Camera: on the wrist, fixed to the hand. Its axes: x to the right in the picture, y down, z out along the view.
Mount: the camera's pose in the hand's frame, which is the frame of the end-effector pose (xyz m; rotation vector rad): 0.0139 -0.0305 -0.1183 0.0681 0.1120 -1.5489
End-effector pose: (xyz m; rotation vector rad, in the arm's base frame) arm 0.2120 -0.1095 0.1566 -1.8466 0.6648 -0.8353
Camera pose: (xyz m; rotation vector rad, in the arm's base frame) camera 0.1304 -0.1727 0.2235 -2.0487 -0.9418 -1.8433
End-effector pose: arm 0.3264 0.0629 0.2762 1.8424 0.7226 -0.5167
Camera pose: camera 0.3175 0.1848 0.2898 1.0282 2.1789 -1.3782
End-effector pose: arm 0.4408 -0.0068 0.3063 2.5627 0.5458 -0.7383
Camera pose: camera 0.4854 0.0799 0.3813 -1.6172 -2.3565 0.8821
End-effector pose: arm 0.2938 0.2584 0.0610 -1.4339 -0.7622 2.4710
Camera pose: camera 0.3844 0.3299 0.0187 -0.4590 -1.1026 1.1522
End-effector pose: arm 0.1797 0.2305 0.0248 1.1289 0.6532 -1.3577
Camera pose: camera 0.1805 0.3355 -0.0392 -0.6127 -1.7112 2.5213
